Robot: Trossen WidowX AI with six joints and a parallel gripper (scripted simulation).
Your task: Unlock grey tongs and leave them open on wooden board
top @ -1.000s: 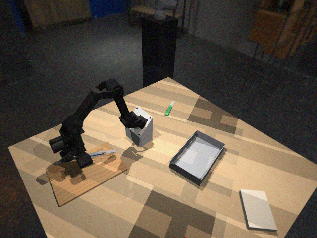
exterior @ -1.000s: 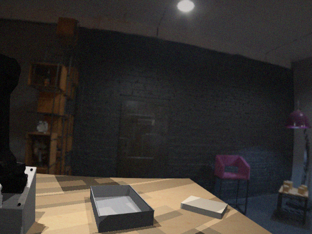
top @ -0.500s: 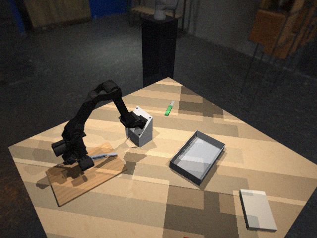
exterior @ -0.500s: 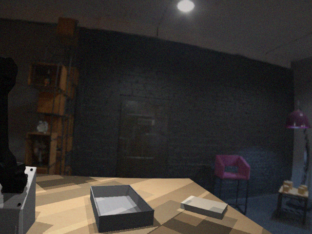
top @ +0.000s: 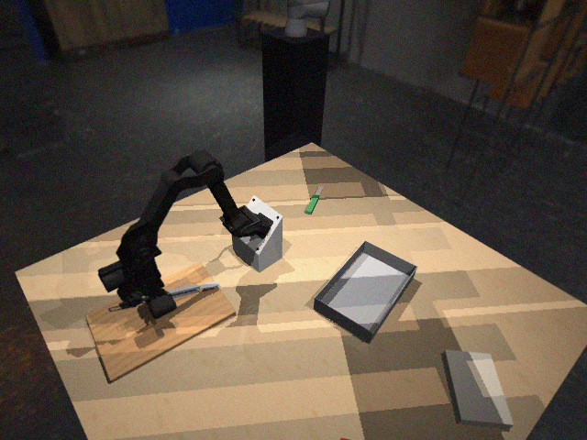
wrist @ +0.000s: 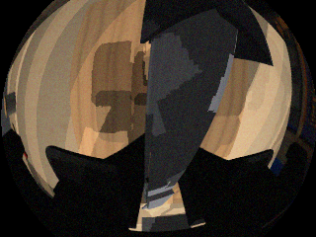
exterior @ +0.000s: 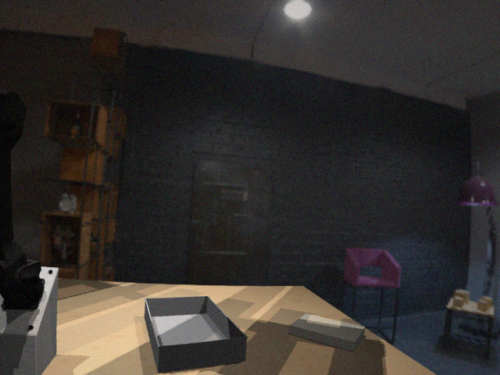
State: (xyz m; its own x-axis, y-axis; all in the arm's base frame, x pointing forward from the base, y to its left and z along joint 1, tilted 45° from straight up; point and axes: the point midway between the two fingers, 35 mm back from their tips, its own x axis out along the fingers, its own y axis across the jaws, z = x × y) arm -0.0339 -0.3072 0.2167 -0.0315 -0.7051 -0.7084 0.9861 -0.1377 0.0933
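Right now my gripper tip is 40 mm above the wooden board. Round my gripper tip: white flat block (750 mm ahead, 450 mm to the left, 30 mm below); grey roasting tin (500 mm to the left, 370 mm ahead, 20 mm below).
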